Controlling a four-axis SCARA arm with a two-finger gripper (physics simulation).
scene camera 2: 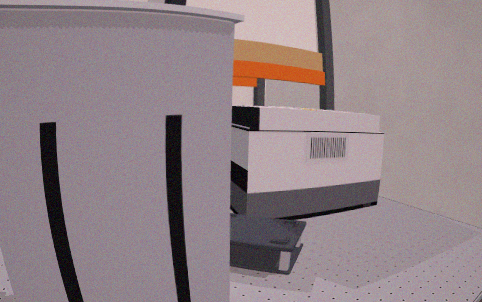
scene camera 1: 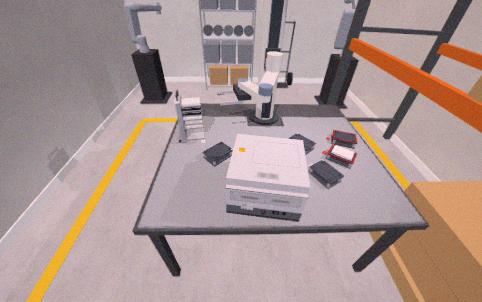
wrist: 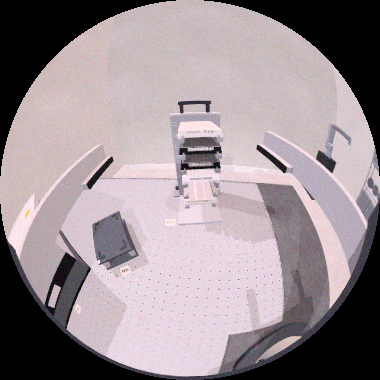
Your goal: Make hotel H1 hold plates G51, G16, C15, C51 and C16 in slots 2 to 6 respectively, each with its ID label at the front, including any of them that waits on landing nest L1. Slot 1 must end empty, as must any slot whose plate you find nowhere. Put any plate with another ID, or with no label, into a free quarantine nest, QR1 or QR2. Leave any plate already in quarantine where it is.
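Frame: origin at the arm's base, x ahead, y left, z up, level; millimetres.
Seen in the pictures: gripper, fingertip midpoint: point(scene camera 1: 218, 98) point(wrist: 183, 138); arm's base, origin of the base link: point(scene camera 1: 263, 117).
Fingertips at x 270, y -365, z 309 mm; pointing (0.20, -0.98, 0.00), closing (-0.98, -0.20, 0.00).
Note:
Offsets run from my fingertips to a thing's top centre. "*": to the spot under its first point.
Hotel H1 point(scene camera 1: 180, 120) point(wrist: 174, 165) stands at the table's back left, with a stack of plates. In the wrist view its top plate @(4 mm ahead, 191 mm right, 19 mm down) point(wrist: 199, 131) is white with a front label too blurred to read surely. Below are darker plates with black ends @(* 5 mm back, 149 mm right, 90 mm down) point(wrist: 200, 158) and white levels lower down. My gripper point(scene camera 1: 220, 98) point(wrist: 183, 138) is open and empty, its fingers pointing toward the hotel, apart from it. One red-edged nest @(* 319 mm ahead, 825 mm left, 234 mm down) point(scene camera 1: 345, 155) at the right bears a white plate @(* 292 mm ahead, 822 mm left, 232 mm down) point(scene camera 1: 343, 152); the other red-edged nest @(95 mm ahead, 921 mm left, 240 mm down) point(scene camera 1: 344, 137) shows a dark top. Which is QR1 or QR2, and L1, I cannot tell.
A large white instrument @(528 mm ahead, 278 mm left, 54 mm down) point(scene camera 1: 270, 162) point(scene camera 2: 315, 160) stands mid-table. Dark nests @(* 275 mm ahead, 4 mm left, 246 mm down) point(scene camera 1: 218, 152) @(* 465 mm ahead, 651 mm left, 246 mm down) point(scene camera 1: 326, 173) point(wrist: 114, 237) lie beside it, and another @(* 423 mm ahead, 475 mm left, 54 mm down) point(scene camera 1: 302, 143) is partly behind it. A grey upright panel @(* 22 mm ahead, 284 mm right, 69 mm down) point(scene camera 2: 115, 150) with black stripes fills the left of scene camera 2.

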